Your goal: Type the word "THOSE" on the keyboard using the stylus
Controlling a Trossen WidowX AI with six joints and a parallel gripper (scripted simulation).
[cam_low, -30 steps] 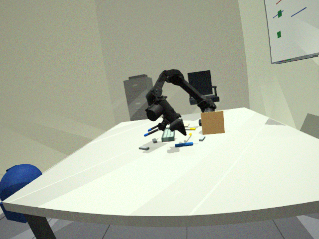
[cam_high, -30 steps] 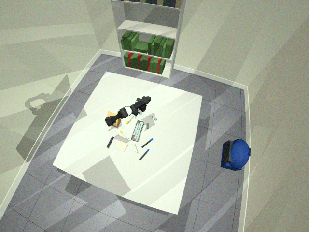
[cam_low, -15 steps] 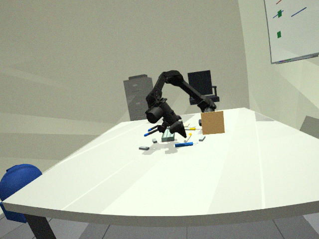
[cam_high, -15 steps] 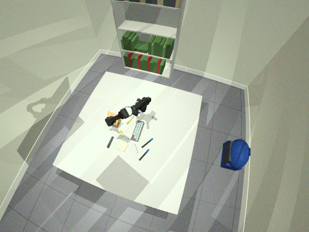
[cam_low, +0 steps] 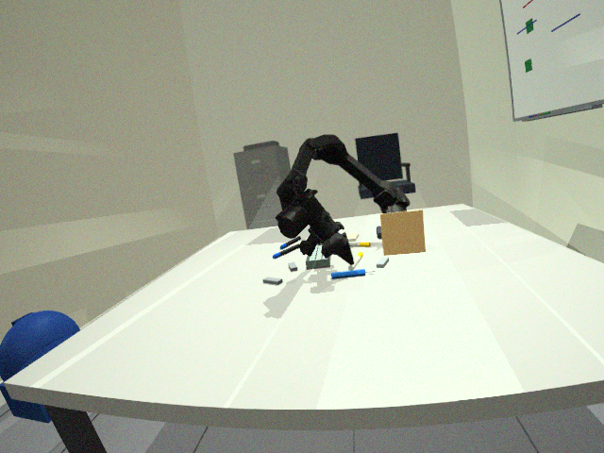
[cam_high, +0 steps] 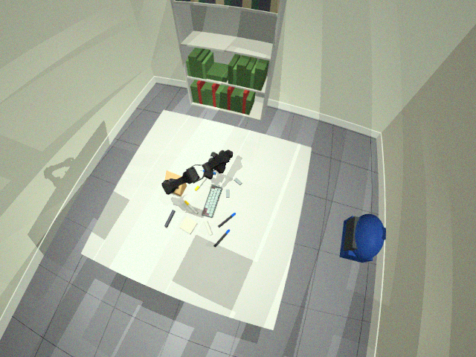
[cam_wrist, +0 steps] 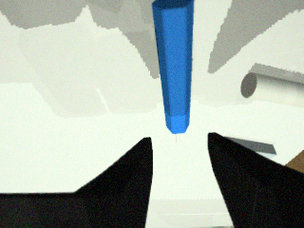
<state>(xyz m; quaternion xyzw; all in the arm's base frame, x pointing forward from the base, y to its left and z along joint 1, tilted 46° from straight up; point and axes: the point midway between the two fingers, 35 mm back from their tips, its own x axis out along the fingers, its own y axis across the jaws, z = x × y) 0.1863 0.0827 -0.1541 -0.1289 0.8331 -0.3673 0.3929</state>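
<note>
Right now my gripper tip is 20 mm past the blue stylus and 30 mm above it.
</note>
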